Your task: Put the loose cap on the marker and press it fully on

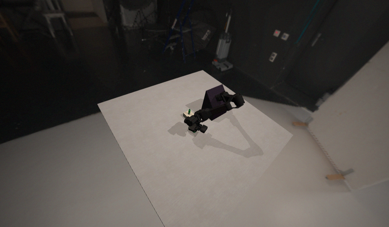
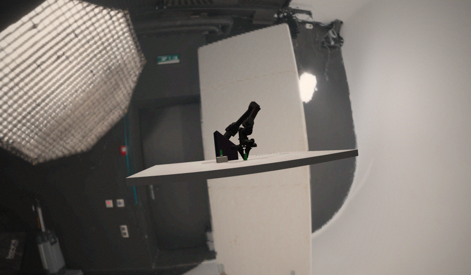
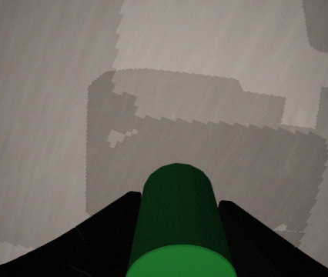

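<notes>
My gripper tip is now 160 mm to the left of the beige holder block, 60 mm past it and 10 mm below it. Round my gripper tip: green cap (10 mm above).
</notes>
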